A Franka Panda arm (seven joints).
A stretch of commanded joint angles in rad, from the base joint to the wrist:
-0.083, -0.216, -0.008, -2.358, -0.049, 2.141, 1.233
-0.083, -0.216, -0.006, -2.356, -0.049, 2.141, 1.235
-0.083, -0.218, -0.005, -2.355, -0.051, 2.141, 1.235
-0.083, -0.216, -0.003, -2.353, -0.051, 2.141, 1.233
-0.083, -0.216, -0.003, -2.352, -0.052, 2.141, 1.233
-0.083, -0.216, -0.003, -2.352, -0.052, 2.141, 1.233
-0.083, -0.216, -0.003, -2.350, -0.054, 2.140, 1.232
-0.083, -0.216, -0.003, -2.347, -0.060, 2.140, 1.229
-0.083, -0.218, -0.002, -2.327, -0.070, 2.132, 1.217
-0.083, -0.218, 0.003, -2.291, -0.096, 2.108, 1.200
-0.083, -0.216, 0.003, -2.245, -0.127, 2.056, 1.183
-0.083, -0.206, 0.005, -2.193, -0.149, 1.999, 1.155
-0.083, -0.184, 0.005, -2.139, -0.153, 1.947, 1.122
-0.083, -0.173, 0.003, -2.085, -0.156, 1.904, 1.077
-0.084, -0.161, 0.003, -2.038, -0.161, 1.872, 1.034
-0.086, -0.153, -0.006, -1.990, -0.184, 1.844, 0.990
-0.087, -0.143, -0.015, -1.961, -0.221, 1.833, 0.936
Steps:
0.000, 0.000, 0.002, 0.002, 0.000, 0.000, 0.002
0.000, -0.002, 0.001, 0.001, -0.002, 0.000, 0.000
0.000, 0.002, 0.002, 0.002, 0.000, 0.000, -0.002
0.000, 0.000, 0.000, 0.001, -0.001, 0.000, 0.000
0.000, 0.000, 0.000, 0.000, 0.000, 0.000, 0.000
0.000, 0.000, 0.000, 0.002, -0.002, -0.001, -0.001
0.000, 0.000, 0.000, 0.003, -0.006, 0.000, -0.003
0.000, -0.002, 0.001, 0.020, -0.010, -0.008, -0.012
0.000, 0.000, 0.005, 0.036, -0.026, -0.024, -0.017
0.000, 0.002, 0.000, 0.046, -0.031, -0.052, -0.017
0.000, 0.010, 0.002, 0.052, -0.022, -0.057, -0.028
0.000, 0.022, 0.000, 0.054, -0.004, -0.052, -0.033
0.000, 0.011, -0.002, 0.054, -0.003, -0.043, -0.045
-0.001, 0.012, 0.000, 0.047, -0.005, -0.032, -0.043
-0.002, 0.008, -0.009, 0.048, -0.023, -0.028, -0.044
-0.001, 0.010, -0.009, 0.029, -0.037, -0.011, -0.054

